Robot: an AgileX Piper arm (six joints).
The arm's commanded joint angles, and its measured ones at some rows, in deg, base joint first. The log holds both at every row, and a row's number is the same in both.
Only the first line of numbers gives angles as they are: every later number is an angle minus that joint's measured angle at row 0.
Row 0, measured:
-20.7, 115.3, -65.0, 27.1, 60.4, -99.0
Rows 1 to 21, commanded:
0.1, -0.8, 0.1, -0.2, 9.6, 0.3
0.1, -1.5, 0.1, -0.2, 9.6, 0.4
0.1, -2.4, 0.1, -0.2, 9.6, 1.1
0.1, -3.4, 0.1, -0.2, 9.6, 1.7
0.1, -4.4, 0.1, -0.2, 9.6, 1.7
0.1, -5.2, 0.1, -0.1, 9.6, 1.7
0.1, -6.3, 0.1, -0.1, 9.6, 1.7
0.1, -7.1, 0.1, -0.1, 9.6, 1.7
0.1, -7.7, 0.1, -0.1, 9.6, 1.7
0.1, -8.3, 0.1, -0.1, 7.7, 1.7
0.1, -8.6, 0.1, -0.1, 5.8, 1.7
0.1, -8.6, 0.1, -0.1, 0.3, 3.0
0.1, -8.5, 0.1, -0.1, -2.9, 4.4
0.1, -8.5, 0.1, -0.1, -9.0, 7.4
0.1, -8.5, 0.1, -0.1, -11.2, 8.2
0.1, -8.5, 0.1, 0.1, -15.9, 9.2
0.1, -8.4, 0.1, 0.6, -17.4, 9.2
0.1, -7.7, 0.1, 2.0, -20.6, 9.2
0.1, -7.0, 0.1, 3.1, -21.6, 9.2
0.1, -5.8, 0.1, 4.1, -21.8, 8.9
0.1, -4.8, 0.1, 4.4, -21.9, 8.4
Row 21, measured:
0.0, -7.3, 0.0, 1.7, -19.5, 8.7
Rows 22 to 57, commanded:
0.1, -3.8, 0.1, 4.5, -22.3, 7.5
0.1, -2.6, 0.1, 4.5, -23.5, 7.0
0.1, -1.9, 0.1, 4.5, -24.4, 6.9
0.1, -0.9, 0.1, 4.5, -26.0, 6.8
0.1, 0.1, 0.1, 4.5, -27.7, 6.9
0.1, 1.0, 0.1, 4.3, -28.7, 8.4
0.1, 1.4, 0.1, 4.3, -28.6, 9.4
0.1, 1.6, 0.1, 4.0, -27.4, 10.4
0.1, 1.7, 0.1, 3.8, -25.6, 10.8
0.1, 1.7, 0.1, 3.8, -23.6, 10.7
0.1, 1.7, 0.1, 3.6, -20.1, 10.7
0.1, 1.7, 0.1, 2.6, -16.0, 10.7
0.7, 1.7, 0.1, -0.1, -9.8, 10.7
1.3, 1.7, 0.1, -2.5, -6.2, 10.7
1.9, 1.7, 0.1, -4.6, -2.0, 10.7
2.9, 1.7, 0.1, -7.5, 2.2, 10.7
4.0, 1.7, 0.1, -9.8, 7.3, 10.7
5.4, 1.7, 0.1, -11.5, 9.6, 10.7
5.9, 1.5, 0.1, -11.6, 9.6, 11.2
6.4, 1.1, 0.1, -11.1, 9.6, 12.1
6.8, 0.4, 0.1, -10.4, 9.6, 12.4
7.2, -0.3, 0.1, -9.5, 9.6, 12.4
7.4, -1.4, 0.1, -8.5, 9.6, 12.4
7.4, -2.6, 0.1, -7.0, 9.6, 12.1
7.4, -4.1, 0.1, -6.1, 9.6, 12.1
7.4, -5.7, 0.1, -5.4, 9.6, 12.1
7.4, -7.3, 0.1, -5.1, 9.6, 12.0
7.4, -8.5, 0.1, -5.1, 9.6, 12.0
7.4, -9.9, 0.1, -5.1, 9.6, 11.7
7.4, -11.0, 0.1, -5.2, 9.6, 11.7
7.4, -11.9, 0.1, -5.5, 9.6, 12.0
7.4, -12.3, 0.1, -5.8, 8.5, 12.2
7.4, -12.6, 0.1, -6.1, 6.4, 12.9
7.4, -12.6, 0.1, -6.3, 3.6, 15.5
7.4, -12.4, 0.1, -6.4, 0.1, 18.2
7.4, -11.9, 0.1, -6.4, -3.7, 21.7
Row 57, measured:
7.2, -11.9, 0.2, -6.0, 6.7, 13.6
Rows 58 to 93, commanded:
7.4, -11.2, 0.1, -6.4, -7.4, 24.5
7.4, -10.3, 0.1, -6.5, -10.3, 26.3
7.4, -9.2, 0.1, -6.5, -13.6, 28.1
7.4, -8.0, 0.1, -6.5, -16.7, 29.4
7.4, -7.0, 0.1, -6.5, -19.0, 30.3
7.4, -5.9, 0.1, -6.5, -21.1, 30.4
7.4, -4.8, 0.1, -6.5, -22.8, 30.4
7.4, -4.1, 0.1, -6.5, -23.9, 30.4
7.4, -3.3, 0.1, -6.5, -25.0, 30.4
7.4, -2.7, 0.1, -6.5, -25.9, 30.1
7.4, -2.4, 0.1, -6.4, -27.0, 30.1
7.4, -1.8, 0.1, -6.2, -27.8, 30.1
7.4, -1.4, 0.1, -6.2, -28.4, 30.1
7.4, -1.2, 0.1, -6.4, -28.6, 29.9
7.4, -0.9, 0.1, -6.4, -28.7, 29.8
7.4, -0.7, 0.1, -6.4, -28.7, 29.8
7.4, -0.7, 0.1, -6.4, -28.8, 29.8
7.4, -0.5, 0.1, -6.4, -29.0, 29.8
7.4, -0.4, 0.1, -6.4, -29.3, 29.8
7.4, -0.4, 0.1, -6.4, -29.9, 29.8
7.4, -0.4, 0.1, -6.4, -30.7, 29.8
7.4, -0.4, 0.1, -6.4, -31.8, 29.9
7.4, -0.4, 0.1, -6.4, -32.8, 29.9
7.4, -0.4, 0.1, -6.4, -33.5, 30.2
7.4, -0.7, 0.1, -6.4, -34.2, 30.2
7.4, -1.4, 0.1, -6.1, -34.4, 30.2
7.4, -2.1, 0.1, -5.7, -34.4, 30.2
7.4, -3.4, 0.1, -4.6, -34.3, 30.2
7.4, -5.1, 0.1, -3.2, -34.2, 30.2
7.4, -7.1, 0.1, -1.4, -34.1, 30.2
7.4, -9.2, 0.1, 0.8, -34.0, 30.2
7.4, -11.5, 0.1, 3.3, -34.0, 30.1
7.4, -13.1, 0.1, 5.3, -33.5, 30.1
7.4, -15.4, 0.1, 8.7, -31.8, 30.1
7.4, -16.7, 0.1, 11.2, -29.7, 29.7
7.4, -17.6, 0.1, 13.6, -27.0, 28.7
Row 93, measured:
7.3, -11.9, 0.2, 4.0, -33.1, 29.8
